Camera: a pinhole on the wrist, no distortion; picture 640 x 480 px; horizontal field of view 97.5 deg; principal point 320.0 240.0 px. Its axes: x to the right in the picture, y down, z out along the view. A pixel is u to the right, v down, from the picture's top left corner.
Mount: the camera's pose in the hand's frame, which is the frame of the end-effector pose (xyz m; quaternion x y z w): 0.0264 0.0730 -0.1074 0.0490 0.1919 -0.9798 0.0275
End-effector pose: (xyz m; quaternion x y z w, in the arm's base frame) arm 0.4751 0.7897 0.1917 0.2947 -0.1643 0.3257 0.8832
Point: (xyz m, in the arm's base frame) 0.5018 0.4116 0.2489
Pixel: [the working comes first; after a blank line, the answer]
In the camera's frame: 0.1285 0.1211 0.4831

394.6 310.4
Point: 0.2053 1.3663 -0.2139
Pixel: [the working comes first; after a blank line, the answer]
In the camera's frame: 0.1905 -0.0810 -0.5981

behind the camera
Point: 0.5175 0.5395 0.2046
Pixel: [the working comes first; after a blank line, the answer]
In the camera's frame: 0.0881 0.1222 0.3529

390.0 337.2
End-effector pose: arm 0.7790 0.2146 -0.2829 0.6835 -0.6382 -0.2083 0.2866
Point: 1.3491 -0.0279 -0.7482
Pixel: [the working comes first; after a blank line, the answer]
In the camera's frame: -0.2153 0.7166 0.3908

outside the picture
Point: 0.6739 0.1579 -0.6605
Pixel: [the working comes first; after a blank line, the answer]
In the camera's frame: -0.0301 0.0482 0.5214

303.8 265.9
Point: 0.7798 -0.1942 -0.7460
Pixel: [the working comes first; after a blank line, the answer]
In the camera's frame: -0.3803 0.1780 0.5763

134.8 326.7
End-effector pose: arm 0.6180 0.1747 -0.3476 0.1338 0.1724 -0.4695 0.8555
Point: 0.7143 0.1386 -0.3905
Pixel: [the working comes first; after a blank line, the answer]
In the camera's frame: -0.0768 -0.0201 0.0904

81.7 177.6
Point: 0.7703 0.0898 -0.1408
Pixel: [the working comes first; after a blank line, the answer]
In the camera's frame: -0.0654 -0.1539 0.3137

261.5 102.3
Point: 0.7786 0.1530 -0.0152
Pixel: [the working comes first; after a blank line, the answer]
In the camera's frame: 0.0192 -0.2395 0.3868

333.9 66.2
